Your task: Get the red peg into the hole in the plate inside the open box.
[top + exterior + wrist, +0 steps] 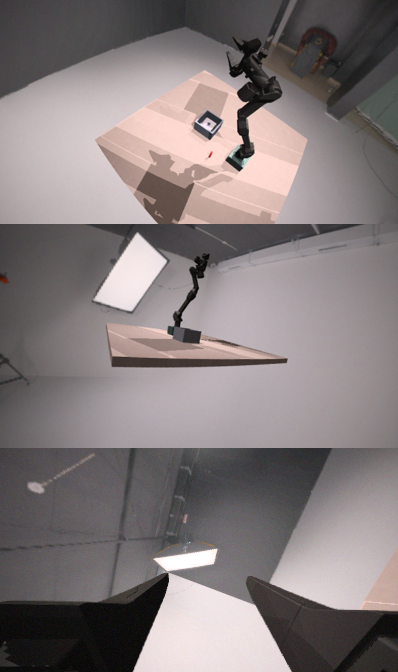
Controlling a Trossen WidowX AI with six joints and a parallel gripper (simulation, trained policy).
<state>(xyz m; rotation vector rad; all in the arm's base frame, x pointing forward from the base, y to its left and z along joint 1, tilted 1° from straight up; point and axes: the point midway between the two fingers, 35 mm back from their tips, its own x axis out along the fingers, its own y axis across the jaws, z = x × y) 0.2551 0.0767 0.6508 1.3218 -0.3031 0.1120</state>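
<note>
The red peg lies 140 mm behind my gripper tip, 70 mm to the left of it and 700 mm below it. Also, from my gripper tip: grey box (40 mm ahead, 90 mm to the right, 720 mm below).
</note>
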